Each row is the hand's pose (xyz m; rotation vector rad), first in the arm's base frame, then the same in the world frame.
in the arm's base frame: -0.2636 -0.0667 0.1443 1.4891 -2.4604 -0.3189
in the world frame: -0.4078 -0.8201 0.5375 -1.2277 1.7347 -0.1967
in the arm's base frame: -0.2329 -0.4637 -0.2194 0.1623 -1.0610 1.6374
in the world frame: 0.0271 -1.0992 0.3833 -0.7384 -2.2891 1.5105
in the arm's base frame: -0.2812 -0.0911 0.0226 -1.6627 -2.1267 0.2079
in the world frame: -0.2947 -0.8063 0.4852 1.3179 2.1285 1.1720
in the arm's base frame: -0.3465 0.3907 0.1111 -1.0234 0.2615 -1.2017
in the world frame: -0.5035 -0.3645 0.5588 0.1508 -0.5349 -1.4780
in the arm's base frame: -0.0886 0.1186 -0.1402 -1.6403 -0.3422 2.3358
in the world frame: -0.1326 -0.5938 0.6753 -2.6387 -0.9205 0.8348
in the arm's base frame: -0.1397 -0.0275 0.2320 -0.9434 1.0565 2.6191
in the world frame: -0.4608 -0.8277 0.6848 -2.0117 0.2167 1.4914
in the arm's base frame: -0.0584 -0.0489 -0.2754 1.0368 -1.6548 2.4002
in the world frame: 0.0391 -0.7195 0.6309 0.4638 1.4289 -1.8597
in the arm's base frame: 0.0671 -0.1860 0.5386 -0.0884 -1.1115 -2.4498
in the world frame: -0.6482 -1.0971 0.9177 -1.6651 0.9370 2.3917
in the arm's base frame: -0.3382 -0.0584 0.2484 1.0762 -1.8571 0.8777
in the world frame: -0.5286 -0.8292 0.4950 -0.5872 2.4238 -1.1593
